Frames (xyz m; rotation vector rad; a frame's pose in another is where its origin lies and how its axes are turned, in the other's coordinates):
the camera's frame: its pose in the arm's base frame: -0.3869 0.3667 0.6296 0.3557 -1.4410 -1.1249
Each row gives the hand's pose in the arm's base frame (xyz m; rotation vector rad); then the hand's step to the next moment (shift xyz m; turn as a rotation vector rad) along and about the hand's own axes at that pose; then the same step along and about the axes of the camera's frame.
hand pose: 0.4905 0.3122 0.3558 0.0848 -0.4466 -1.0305
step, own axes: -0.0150 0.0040 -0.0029 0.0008 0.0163 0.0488
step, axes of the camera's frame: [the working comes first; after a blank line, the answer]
step, axes of the arm's base frame: -0.0021 0.0143 -0.0063 -0.0059 0.0146 0.0490

-0.0142 0.0011 0.0067 0.0192 0.0432 0.0202
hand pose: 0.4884 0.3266 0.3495 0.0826 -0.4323 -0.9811
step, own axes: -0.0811 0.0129 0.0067 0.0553 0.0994 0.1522
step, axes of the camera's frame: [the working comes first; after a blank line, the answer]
step, axes of the arm's base frame: -0.0313 0.0745 -0.0162 0.0452 0.0294 0.1822

-0.0594 0.0111 0.0561 0.0745 0.1747 0.0053
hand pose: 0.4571 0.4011 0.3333 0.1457 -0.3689 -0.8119
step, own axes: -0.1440 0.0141 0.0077 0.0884 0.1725 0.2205
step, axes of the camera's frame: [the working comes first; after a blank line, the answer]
step, axes of the arm's base frame: -0.0838 0.1150 -0.0273 0.0901 0.0560 0.2737

-0.0844 0.0016 0.1177 0.0975 0.2768 -0.0068
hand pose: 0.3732 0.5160 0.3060 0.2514 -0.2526 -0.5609
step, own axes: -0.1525 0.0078 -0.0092 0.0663 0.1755 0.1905
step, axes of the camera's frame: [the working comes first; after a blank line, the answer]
step, axes of the arm's base frame: -0.1181 0.0919 -0.0317 0.0826 0.0756 0.2428

-0.0611 -0.0263 0.1378 0.0659 0.2591 0.0024
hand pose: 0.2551 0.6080 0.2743 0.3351 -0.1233 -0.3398
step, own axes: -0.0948 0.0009 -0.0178 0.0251 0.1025 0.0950
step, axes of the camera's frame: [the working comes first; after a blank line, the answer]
step, axes of the arm's base frame: -0.0854 0.0390 -0.0223 0.0383 0.0538 0.1257

-0.0227 -0.0318 0.0882 0.0240 0.1395 0.0113
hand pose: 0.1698 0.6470 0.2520 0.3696 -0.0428 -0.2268
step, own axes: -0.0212 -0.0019 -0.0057 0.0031 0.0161 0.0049
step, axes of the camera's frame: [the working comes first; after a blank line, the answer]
step, axes of the arm's base frame: -0.0206 0.0051 -0.0060 0.0060 0.0122 0.0104

-0.0025 -0.0102 0.0194 -0.0046 0.0164 0.0016
